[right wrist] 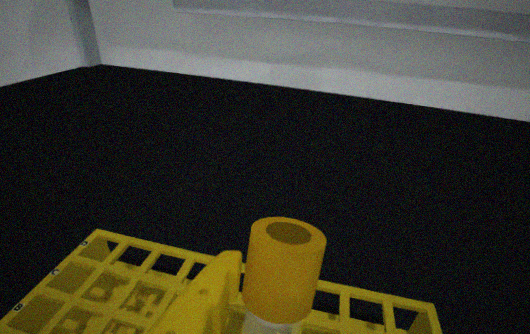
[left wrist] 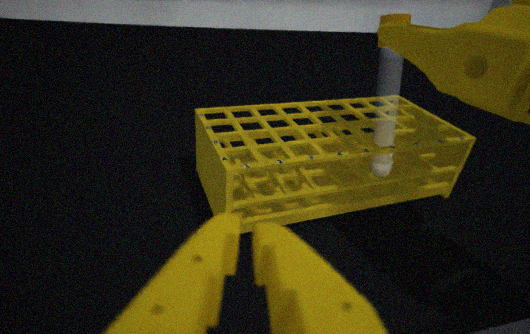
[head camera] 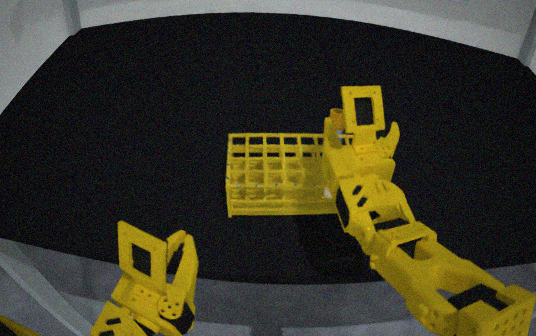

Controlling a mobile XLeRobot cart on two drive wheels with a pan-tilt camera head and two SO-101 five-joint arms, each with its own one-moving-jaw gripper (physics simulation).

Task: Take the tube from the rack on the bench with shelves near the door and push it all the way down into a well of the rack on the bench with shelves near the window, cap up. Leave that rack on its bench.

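Places are measured from the left arm's base along level axes (x ahead, y left, z up), in centimetres.
Pixels of known places: left hand at its tool point: (left wrist: 239, 236) (head camera: 183, 236); right hand at its tool point: (right wrist: 240, 269) (left wrist: 387, 31) (head camera: 330, 120).
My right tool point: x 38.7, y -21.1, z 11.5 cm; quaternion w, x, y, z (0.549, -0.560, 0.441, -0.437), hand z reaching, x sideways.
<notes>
Behind a point stands the place of what it marks.
The tube stands upright, cap up, in the rack. Its orange cap (head camera: 336, 118) @[y -21.7, x 38.6, z 12.0 cm] (right wrist: 285, 270) @[y -22.2, x 38.6, z 12.1 cm] and clear body (left wrist: 388, 90) @[y -21.6, x 37.5, z 8.0 cm] rise well above the rack top. The yellow see-through rack (head camera: 270, 207) @[y -15.1, x 36.3, z -0.5 cm] (left wrist: 210, 170) @[y -9.7, x 38.9, z 2.0 cm] (right wrist: 375, 295) @[y -26.2, x 44.8, z 4.4 cm] has rows of square wells; how deep the tube sits is unclear. My right gripper (head camera: 362, 122) is open over the rack's right part. Its fixed jaw is beside the cap; the moving jaw is out of the right wrist view. My left gripper (head camera: 181, 236) (left wrist: 247, 230) @[y -7.6, x 23.7, z 10.5 cm] is shut and empty, nearer the front edge, left of the rack.
The rack stands on a black bench top (head camera: 150, 100) @[y 7.3, x 59.7, z -1.3 cm] with pale walls or panels behind it. Grey posts (head camera: 71, 15) @[y 47.6, x 98.6, z 5.9 cm] show at the back corners. The right arm reaches in from the lower right, across the rack's right end. Which bench this is cannot be told.
</notes>
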